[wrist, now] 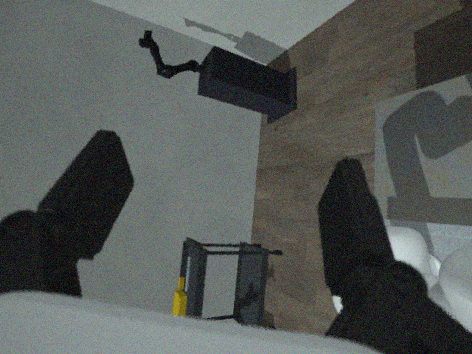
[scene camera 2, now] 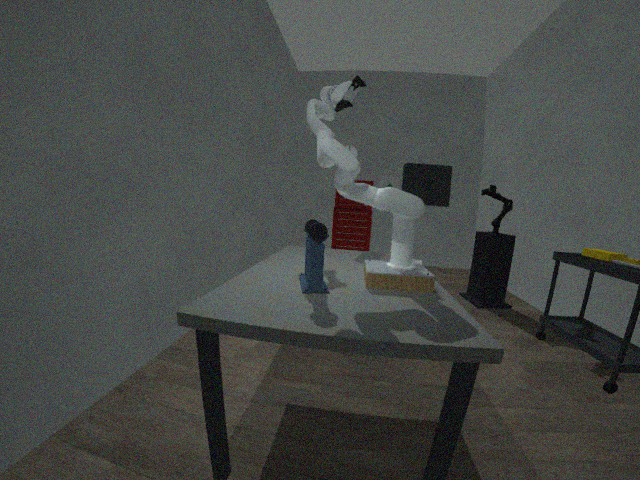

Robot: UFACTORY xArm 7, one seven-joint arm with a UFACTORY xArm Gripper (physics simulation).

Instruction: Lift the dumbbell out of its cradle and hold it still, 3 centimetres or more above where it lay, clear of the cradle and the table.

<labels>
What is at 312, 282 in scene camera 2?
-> A tall blue cradle.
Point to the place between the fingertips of the gripper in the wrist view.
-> At 225, 170
</labels>
